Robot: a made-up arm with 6 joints. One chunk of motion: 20 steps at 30 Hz.
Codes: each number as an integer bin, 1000 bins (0 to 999) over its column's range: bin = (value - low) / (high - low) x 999, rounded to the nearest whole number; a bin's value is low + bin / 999 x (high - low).
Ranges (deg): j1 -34..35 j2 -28..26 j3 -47..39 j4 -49..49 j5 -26..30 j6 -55..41
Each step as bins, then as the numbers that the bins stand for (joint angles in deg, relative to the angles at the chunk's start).
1 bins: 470 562 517 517 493 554
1 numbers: -1.54 2.38 -2.49 1.72 1.64 -1.76
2 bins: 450 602 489 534 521 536
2 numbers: -2.92 4.54 -4.90 3.38 3.21 -3.49
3 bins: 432 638 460 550 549 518
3 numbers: -4.16 6.49 -7.40 4.95 4.77 -5.22
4 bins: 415 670 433 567 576 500
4 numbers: -5.34 8.22 -9.72 6.62 6.29 -6.95
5 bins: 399 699 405 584 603 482
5 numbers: -6.44 9.78 -12.14 8.29 7.80 -8.68
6 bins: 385 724 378 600 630 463
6 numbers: -7.41 11.14 -14.46 9.86 9.32 -10.51
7 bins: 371 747 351 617 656 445
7 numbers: -8.38 12.38 -16.78 11.53 10.77 -12.24
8 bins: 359 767 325 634 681 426
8 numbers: -9.20 13.46 -19.02 13.19 12.17 -14.06
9 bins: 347 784 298 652 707 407
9 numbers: -10.03 14.38 -21.35 14.96 13.63 -15.89
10 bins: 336 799 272 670 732 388
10 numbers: -10.79 15.19 -23.58 16.73 15.03 -17.71
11 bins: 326 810 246 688 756 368
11 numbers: -11.48 15.78 -25.82 18.49 16.38 -19.64
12 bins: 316 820 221 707 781 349
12 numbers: -12.17 16.32 -27.97 20.36 17.78 -21.46
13 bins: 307 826 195 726 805 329
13 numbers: -12.80 16.65 -30.21 22.22 19.13 -23.38
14 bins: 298 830 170 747 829 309
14 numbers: -13.42 16.86 -32.37 24.28 20.47 -25.31
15 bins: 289 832 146 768 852 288
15 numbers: -14.04 16.97 -34.43 26.34 21.76 -27.32
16 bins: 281 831 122 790 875 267
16 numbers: -14.59 16.92 -36.50 28.50 23.05 -29.34
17 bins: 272 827 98 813 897 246
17 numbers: -15.21 16.70 -38.56 30.75 24.28 -31.36
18 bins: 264 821 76 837 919 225
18 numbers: -15.77 16.38 -40.46 33.11 25.52 -33.38
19 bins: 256 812 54 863 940 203
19 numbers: -16.32 15.89 -42.35 35.66 26.69 -35.49
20 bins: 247 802 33 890 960 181
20 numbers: -16.94 15.35 -44.16 38.31 27.81 -37.61
